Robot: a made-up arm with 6 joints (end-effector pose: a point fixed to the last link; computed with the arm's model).
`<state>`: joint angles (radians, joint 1 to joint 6).
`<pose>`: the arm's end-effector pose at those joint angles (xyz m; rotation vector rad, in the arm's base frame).
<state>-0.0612 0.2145 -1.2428 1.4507 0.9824 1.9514</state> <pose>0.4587 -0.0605 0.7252 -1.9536 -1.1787 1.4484</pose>
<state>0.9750 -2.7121 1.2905 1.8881 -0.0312 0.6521</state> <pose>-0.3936 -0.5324 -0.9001 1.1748 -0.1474 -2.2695</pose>
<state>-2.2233 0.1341 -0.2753 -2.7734 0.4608 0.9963</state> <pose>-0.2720 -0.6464 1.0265 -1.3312 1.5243 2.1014</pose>
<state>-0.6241 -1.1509 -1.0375 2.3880 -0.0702 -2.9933</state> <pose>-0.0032 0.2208 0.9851 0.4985 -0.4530 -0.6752</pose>
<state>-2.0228 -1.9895 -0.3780 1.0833 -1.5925 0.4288</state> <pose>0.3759 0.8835 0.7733 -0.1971 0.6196 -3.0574</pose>
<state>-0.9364 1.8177 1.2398 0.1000 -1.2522 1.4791</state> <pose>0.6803 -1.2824 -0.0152 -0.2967 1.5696 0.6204</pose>
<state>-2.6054 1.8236 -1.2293 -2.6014 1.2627 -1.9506</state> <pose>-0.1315 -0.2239 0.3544 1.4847 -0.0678 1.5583</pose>
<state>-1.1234 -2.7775 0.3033 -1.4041 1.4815 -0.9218</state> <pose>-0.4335 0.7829 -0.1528 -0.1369 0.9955 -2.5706</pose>
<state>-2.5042 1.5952 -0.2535 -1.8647 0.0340 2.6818</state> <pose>-0.3720 -0.2892 -0.0764 1.4270 1.1114 -1.1267</pose>
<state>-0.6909 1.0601 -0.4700 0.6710 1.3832 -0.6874</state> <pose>0.6139 -0.6535 0.3018 0.6441 0.0454 -0.1536</pose>
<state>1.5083 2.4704 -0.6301 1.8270 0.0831 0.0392</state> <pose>-0.0355 -0.1217 -0.3362 0.8922 -1.1247 -1.5746</pose>
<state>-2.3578 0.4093 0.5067 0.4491 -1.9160 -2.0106</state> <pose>-0.8295 -0.6386 1.4417 -0.8767 0.6322 1.6200</pose>
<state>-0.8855 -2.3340 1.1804 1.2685 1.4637 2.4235</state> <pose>-0.7440 0.8149 -0.5416 -1.2169 -0.2618 0.8156</pose>
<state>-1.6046 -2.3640 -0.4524 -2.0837 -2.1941 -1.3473</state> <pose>0.0955 0.7018 0.5695 0.7658 0.6927 -0.2388</pose>
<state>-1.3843 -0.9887 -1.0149 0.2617 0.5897 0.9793</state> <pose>-0.1855 0.0160 0.9985 -1.5110 0.2681 -1.3046</pose>
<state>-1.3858 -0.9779 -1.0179 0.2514 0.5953 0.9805</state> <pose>-0.1850 0.0107 0.9954 -1.4975 0.2700 -1.3079</pose>
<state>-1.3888 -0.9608 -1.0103 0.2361 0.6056 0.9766</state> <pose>-0.1841 0.0030 0.9987 -1.4819 0.2596 -1.3193</pose>
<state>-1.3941 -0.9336 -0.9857 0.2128 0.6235 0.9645</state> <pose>-0.1823 -0.0093 1.0121 -1.4628 0.2293 -1.3435</pose>
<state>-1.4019 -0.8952 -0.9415 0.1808 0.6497 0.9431</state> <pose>-0.1795 -0.0273 1.0368 -1.4405 0.1757 -1.3811</pose>
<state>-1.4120 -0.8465 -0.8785 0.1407 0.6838 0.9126</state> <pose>-0.1758 -0.0514 1.0718 -1.4154 0.0984 -1.4299</pose>
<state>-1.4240 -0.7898 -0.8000 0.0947 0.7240 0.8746</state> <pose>-0.1712 -0.0815 1.1144 -1.3892 0.0007 -1.4849</pose>
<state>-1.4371 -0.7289 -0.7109 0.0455 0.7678 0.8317</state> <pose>-0.1664 -0.1158 1.1615 -1.3639 -0.1125 -1.5404</pose>
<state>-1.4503 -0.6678 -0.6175 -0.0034 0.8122 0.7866</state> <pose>-0.1618 -0.1523 1.2094 -1.3410 -0.2341 -1.5905</pose>
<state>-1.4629 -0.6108 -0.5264 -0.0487 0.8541 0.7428</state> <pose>-0.1579 -0.1877 1.2548 -1.3223 -0.3550 -1.6312</pose>
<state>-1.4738 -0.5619 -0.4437 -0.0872 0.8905 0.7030</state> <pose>-0.1549 -0.2188 1.2952 -1.3087 -0.4668 -1.6601</pose>
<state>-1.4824 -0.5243 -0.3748 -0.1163 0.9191 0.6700</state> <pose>-0.1528 -0.2427 1.3288 -1.3013 -0.5610 -1.6773</pose>
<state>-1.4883 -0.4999 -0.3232 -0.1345 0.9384 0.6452</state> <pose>-0.1517 -0.2575 1.3548 -1.2997 -0.6322 -1.6844</pose>
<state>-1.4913 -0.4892 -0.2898 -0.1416 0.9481 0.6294</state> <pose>-0.1512 -0.2626 1.3733 -1.3041 -0.6784 -1.6837</pose>
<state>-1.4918 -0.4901 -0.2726 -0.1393 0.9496 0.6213</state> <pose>-0.1513 -0.2593 1.3853 -1.3129 -0.7021 -1.6778</pose>
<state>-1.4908 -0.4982 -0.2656 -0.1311 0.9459 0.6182</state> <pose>-0.1517 -0.2509 1.3930 -1.3246 -0.7113 -1.6694</pose>
